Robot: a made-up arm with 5 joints.
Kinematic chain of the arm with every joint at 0, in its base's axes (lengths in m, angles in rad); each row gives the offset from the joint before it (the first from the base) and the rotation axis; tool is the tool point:
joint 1: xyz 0 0 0.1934 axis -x
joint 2: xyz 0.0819 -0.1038 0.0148 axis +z
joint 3: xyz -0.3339 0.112 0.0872 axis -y
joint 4: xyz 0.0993 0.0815 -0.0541 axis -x
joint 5: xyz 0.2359 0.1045 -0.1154 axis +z
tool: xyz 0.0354 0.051 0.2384
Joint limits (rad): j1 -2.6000..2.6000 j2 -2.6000..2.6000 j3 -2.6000..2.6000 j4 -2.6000..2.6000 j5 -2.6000..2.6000
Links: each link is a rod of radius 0.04 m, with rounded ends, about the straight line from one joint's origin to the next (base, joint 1, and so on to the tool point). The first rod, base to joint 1, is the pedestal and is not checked.
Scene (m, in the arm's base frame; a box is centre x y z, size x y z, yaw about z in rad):
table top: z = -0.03
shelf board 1: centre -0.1 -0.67 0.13 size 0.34 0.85 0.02 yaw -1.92
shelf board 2: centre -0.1 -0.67 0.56 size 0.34 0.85 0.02 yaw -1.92
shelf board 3: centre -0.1 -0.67 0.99 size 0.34 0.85 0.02 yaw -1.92
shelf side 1: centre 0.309 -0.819 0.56 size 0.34 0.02 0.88 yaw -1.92
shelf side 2: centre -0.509 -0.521 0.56 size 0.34 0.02 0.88 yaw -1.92
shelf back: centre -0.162 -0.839 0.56 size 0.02 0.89 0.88 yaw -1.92
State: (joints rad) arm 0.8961 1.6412 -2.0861 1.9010 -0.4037
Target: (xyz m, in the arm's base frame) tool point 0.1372 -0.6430 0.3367
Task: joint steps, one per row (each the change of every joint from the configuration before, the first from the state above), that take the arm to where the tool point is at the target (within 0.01 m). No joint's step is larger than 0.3 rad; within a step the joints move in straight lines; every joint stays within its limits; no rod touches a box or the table.
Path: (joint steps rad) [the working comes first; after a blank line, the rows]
Joints at the target: 0.7711 2.1212 -1.2068 2.3096 -0.4074
Straight joint move there: touches shelf board 2.

1: 0.2394 0.0700 0.2933 0.0746 -0.0147
2: 0.2393 0.0699 0.2934 0.0746 -0.0147
3: 0.2394 0.0700 0.2933 0.0747 -0.0147
4: -0.1710 0.2496 0.1614 0.1583 0.2320
5: -0.1711 0.2497 0.1614 0.1584 0.2320
6: -0.1711 0.2496 0.1615 0.1584 0.2320
7: -0.1099 -0.1596 -0.1617 -0.0968 -0.2186
8: -0.1100 -0.1596 -0.1616 -0.0968 -0.2185
9: -0.1100 -0.1596 -0.1617 -0.0968 -0.2185

